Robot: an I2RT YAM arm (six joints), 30 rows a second.
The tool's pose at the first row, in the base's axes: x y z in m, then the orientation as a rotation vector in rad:
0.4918, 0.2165, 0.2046, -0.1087, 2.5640, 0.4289
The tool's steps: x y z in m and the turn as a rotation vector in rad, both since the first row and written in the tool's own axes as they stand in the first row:
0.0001, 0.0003, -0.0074, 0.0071, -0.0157, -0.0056
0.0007, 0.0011, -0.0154, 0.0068, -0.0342, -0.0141
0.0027, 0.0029, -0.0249, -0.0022, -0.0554, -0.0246
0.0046, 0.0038, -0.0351, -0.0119, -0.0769, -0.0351
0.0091, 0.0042, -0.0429, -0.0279, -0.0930, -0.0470
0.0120, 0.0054, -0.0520, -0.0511, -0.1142, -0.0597
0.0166, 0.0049, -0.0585, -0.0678, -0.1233, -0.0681
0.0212, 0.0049, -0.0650, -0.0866, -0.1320, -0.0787
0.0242, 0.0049, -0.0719, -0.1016, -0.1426, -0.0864
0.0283, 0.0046, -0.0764, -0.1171, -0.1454, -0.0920
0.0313, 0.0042, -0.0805, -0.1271, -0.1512, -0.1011
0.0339, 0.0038, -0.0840, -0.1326, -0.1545, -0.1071
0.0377, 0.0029, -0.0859, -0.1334, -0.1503, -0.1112
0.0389, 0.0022, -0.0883, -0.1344, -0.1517, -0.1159
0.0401, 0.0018, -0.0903, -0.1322, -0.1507, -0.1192
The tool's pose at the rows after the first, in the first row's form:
0.4880, 0.2144, 0.2106, -0.1095, 2.5490, 0.4169
0.4834, 0.2126, 0.2170, -0.1159, 2.5294, 0.4132
0.4767, 0.2112, 0.2241, -0.1273, 2.5053, 0.4197
0.4699, 0.2088, 0.2316, -0.1386, 2.4806, 0.4269
0.4622, 0.2067, 0.2357, -0.1552, 2.4597, 0.4416
0.4550, 0.2049, 0.2419, -0.1738, 2.4319, 0.4646
0.4479, 0.2024, 0.2446, -0.1877, 2.4180, 0.4816
0.4408, 0.2003, 0.2474, -0.2050, 2.4033, 0.5002
0.4348, 0.1981, 0.2515, -0.2169, 2.3880, 0.5150
0.4292, 0.1964, 0.2529, -0.2284, 2.3805, 0.5318
0.4246, 0.1947, 0.2545, -0.2414, 2.3707, 0.5401
0.4208, 0.1932, 0.2559, -0.2498, 2.3649, 0.5443
0.4167, 0.1918, 0.2552, -0.2562, 2.3679, 0.5441
0.4146, 0.1904, 0.2563, -0.2619, 2.3654, 0.5434
0.4127, 0.1893, 0.2572, -0.2654, 2.3662, 0.5396

